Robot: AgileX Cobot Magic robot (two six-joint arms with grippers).
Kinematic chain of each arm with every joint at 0, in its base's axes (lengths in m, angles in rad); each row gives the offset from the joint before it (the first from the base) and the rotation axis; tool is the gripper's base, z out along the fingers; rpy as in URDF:
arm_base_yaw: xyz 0 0 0.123 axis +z
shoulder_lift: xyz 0 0 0 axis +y
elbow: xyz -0.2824 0 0.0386 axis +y
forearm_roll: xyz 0.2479 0 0.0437 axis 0.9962 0 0.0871
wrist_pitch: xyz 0 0 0 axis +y
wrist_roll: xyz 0.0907 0 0.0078 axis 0.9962 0 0.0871
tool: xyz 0 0 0 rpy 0 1.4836 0
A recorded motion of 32 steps. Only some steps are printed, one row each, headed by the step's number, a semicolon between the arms.
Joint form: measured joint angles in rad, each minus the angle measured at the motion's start. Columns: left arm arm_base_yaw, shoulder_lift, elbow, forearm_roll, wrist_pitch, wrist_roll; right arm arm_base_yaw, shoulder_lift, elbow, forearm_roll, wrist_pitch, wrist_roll.
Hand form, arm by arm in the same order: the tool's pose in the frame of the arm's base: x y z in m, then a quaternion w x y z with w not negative. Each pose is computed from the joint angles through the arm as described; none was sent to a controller.
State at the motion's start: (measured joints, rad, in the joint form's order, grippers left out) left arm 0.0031 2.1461 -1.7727 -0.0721 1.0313 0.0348; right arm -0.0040 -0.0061 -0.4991 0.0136 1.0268 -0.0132
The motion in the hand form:
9: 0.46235 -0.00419 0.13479 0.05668 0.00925 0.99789 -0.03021; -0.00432 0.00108 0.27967 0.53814 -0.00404 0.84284 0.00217
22: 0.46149 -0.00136 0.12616 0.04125 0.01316 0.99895 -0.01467; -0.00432 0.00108 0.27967 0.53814 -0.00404 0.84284 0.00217
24: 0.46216 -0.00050 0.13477 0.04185 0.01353 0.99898 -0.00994; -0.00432 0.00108 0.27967 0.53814 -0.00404 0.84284 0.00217
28: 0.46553 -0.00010 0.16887 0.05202 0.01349 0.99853 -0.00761; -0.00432 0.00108 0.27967 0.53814 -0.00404 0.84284 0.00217
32: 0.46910 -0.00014 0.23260 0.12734 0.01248 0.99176 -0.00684; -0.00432 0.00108 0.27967 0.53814 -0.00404 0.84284 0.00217
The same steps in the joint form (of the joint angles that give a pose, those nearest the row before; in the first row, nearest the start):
9: 0.0000 0.1446 0.0000 0.0000 -0.0030 0.0206; 0.0000 0.0000 0.0000 0.0000 0.0000 0.0000
22: 0.0000 0.1633 -0.0010 0.0366 0.0092 0.0114; 0.0000 0.0000 0.0000 0.0000 0.0000 0.0000
24: 0.0000 0.1535 -0.0187 0.0478 0.0351 0.0062; 0.0000 0.0000 0.0000 0.0000 0.0000 0.0000
28: 0.0000 0.1208 -0.0973 0.0536 0.1260 0.0019; 0.0000 0.0000 0.0000 0.0000 0.0000 0.0000
32: 0.0000 0.0410 -0.1986 0.0532 0.1557 -0.0017; 0.0000 0.0000 0.0000 0.0000 0.0000 0.0000

